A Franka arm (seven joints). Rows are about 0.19 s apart.
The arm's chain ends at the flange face. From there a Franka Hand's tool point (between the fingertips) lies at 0.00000 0.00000 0.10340 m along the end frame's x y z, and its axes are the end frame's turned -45 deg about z.
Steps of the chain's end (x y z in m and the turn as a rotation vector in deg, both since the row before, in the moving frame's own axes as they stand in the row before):
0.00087, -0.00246, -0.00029, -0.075, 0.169, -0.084
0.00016, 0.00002, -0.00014, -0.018, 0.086, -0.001
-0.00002, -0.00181, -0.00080, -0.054, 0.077, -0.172
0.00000, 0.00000, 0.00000, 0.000, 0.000, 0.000
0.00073, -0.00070, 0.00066, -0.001, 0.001, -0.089
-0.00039, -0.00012, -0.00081, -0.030, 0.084, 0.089
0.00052, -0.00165, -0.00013, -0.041, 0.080, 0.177
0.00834, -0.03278, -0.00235, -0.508, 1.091, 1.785
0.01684, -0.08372, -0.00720, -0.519, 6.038, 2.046
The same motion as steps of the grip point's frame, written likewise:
0.00247, -0.00081, -0.00029, -0.173, 0.066, -0.084
0.00019, 0.00026, -0.00014, -0.074, 0.048, -0.001
0.00130, -0.00113, -0.00080, -0.093, 0.016, -0.172
0.00000, 0.00000, 0.00000, 0.000, 0.000, 0.000
0.00101, 0.00002, 0.00066, -0.001, 0.000, -0.089
-0.00012, -0.00022, -0.00081, -0.081, 0.038, 0.089
0.00158, -0.00064, -0.00013, -0.086, 0.028, 0.177
0.02979, -0.01523, -0.00237, -1.131, 0.412, 1.785
0.07799, -0.03882, -0.00778, -4.636, 3.903, 2.046

